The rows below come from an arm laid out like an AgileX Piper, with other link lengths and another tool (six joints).
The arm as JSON. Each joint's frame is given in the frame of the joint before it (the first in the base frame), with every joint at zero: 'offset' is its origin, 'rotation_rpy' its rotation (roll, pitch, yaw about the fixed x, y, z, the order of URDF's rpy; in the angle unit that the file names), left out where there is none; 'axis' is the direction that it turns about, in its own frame. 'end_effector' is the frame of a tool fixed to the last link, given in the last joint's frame.
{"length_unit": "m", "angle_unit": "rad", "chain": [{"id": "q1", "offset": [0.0, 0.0, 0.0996], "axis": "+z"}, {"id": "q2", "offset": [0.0, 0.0, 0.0], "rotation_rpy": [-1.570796, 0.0, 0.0], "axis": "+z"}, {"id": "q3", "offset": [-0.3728, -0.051, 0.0], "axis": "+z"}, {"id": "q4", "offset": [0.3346, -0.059, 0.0], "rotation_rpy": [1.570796, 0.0, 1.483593], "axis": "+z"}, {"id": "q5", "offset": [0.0, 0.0, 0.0], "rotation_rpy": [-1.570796, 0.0, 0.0], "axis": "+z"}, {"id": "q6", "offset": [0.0, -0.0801, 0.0], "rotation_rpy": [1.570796, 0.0, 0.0], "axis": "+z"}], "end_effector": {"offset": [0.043, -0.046, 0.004], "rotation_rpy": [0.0, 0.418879, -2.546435]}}
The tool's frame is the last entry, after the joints.
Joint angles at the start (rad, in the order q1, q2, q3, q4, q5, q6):
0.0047, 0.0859, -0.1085, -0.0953, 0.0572, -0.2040
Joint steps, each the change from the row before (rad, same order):
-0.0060, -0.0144, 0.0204, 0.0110, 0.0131, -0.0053
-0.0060, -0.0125, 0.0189, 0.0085, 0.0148, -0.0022
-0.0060, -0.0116, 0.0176, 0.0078, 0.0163, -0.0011
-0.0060, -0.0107, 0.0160, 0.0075, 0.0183, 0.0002
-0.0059, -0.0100, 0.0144, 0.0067, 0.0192, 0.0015
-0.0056, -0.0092, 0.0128, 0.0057, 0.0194, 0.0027
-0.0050, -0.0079, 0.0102, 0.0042, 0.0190, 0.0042
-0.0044, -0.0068, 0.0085, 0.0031, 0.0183, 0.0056
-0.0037, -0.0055, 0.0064, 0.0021, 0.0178, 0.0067
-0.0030, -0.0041, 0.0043, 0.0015, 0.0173, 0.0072
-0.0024, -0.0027, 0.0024, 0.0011, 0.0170, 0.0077
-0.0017, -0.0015, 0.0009, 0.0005, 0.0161, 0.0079
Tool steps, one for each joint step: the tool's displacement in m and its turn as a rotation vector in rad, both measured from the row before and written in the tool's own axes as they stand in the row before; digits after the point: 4 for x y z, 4 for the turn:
-0.0071, 0.0029, -0.0054, -0.0130, -0.0164, 0.0001
-0.0070, 0.0028, -0.0050, -0.0140, -0.0183, 0.0004
-0.0067, 0.0027, -0.0047, -0.0145, -0.0193, 0.0008
-0.0065, 0.0026, -0.0044, -0.0154, -0.0204, 0.0016
-0.0061, 0.0025, -0.0041, -0.0156, -0.0204, 0.0022
-0.0056, 0.0023, -0.0037, -0.0154, -0.0199, 0.0027
-0.0048, 0.0020, -0.0032, -0.0146, -0.0183, 0.0031
-0.0042, 0.0017, -0.0028, -0.0139, -0.0172, 0.0038
-0.0035, 0.0015, -0.0024, -0.0132, -0.0161, 0.0042
-0.0028, 0.0012, -0.0020, -0.0123, -0.0151, 0.0045
-0.0022, 0.0009, -0.0017, -0.0117, -0.0145, 0.0048
-0.0016, 0.0006, -0.0014, -0.0107, -0.0136, 0.0048

